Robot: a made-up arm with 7 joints.
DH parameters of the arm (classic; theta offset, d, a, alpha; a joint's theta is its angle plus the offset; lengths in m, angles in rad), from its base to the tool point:
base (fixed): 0 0.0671 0.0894 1.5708
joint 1: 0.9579 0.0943 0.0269 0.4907
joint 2: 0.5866 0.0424 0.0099 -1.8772
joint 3: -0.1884 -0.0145 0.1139 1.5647
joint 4: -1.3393 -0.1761 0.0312 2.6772
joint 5: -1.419 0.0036 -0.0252 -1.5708
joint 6: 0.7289 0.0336 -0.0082 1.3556
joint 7: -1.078 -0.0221 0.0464 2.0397
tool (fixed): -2.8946 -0.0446 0 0
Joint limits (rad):
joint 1: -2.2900..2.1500
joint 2: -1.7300..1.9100
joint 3: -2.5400..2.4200
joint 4: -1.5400..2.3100
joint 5: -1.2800..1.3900
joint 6: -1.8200..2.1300
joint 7: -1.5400..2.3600
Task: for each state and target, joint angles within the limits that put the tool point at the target. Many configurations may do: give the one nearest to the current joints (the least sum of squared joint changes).
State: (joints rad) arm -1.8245 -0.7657 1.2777 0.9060 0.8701 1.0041 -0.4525
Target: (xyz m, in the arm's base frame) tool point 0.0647 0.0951 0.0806
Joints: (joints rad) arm -1.6934 -0.2976 1.1737 0.7185 1.2144 0.9501 -1.1929
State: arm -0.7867 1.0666 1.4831 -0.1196 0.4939 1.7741 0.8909
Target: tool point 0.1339 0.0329 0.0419
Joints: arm -0.7990 0.9996 1.3456 -0.4727 1.2668 2.0793 0.4419
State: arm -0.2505 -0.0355 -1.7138 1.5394 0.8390 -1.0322 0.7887
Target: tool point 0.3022 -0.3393 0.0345
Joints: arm -0.6301 -0.4908 -1.4898 1.3638 0.7977 -1.2481 0.8040
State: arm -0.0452 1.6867 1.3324 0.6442 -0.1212 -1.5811 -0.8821
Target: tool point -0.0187 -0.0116 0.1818
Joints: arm 0.4202 1.9100 0.7743 0.6159 -0.0401 -1.5993 -1.0327
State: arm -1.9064 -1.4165 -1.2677 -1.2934 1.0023 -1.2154 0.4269
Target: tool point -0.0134 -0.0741 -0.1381
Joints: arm -2.0434 -1.5235 -1.2778 -1.2453 0.9688 -1.2153 0.3862
